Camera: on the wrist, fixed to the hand. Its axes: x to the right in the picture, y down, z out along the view.
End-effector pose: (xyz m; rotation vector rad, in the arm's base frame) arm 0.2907 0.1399 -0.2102 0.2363 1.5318 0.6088
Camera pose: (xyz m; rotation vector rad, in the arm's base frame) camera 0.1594 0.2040 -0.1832 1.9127 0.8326 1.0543
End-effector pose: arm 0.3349 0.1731 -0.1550 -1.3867 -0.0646 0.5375
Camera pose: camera 0.3598 0.0864 -0.2731 -0.4742 0.7394 1.8894
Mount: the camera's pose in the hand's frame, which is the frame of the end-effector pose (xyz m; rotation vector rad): 0.0188 0.0961 -0.1118 0.6110 -0.4624 1.4639
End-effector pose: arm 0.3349 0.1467 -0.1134 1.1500 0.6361 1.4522
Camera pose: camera 0.1953 0.1658 -0.0661 -2.3181 0.2430 -1.7936
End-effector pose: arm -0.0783 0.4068 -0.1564 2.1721 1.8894 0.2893
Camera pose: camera -0.0197 0.4192 -0.0204 -2.9878 0.1360 0.5531
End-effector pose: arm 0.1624 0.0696 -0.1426 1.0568 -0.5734 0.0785
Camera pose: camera 0.1924 0.2079 -0.0971 1.0205 -1.7305 1.3845
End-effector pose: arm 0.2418 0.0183 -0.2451 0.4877 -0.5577 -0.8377
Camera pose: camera 0.3757 0.0791 -0.2664 0.2948 -1.3559 0.6803
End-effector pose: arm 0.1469 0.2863 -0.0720 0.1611 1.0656 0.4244
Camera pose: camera 0.0321 0.3730 -0.1094 1.5551 0.4171 1.2676
